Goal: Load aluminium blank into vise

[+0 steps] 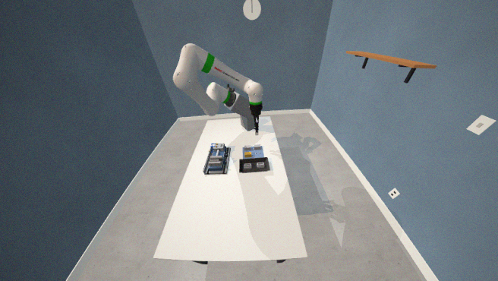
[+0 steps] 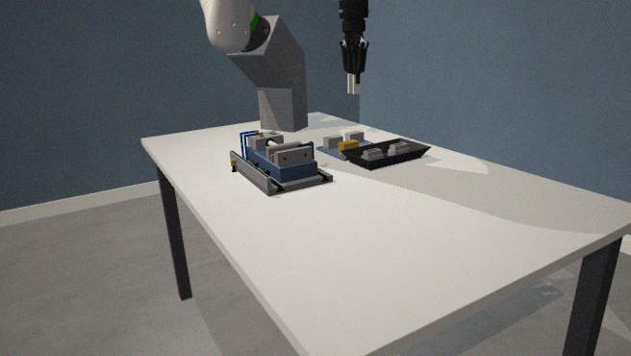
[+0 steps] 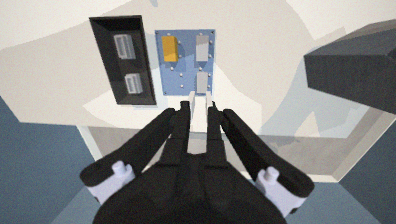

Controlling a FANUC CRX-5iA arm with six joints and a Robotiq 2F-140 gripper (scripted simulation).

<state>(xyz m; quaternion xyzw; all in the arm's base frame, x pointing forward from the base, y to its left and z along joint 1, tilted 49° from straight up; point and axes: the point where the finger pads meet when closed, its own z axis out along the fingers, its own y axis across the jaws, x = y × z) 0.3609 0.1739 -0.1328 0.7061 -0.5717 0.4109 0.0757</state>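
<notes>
Right now my hand is 9 cm to the left of the aluminium blank and 19 cm above it. Also, from my hand: brass blank 9 cm ahead, 9 cm to the right, 19 cm below.
</notes>
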